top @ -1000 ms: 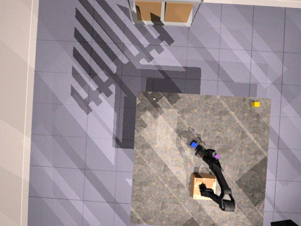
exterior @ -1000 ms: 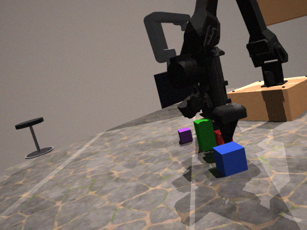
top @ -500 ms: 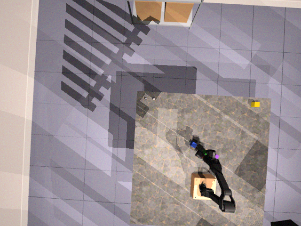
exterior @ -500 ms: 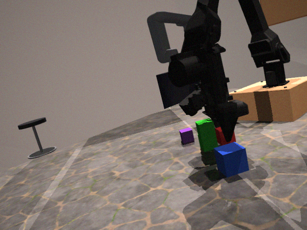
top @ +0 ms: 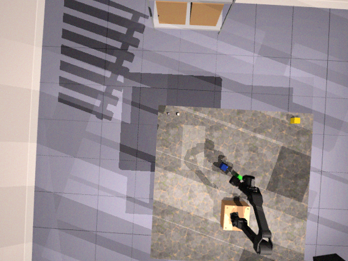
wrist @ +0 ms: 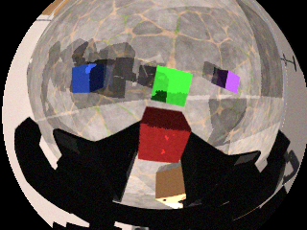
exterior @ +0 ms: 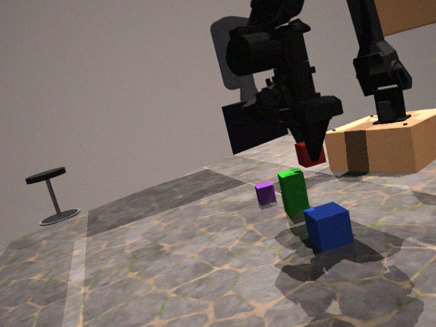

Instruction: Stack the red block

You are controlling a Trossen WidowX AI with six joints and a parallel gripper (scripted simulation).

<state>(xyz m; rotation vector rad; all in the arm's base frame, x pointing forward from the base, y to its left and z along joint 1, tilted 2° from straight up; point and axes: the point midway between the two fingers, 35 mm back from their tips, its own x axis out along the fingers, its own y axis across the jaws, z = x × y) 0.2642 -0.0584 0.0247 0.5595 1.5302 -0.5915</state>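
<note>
Now: the purple block 30 mm behind my gripper tip, 130 mm to the right of it and 70 mm below it. The rest, counted from my gripper tip: blue block (120 mm ahead, 70 mm to the left, 60 mm below); red block (10 mm above); yellow block (410 mm ahead, 560 mm to the right, 60 mm below).
</note>
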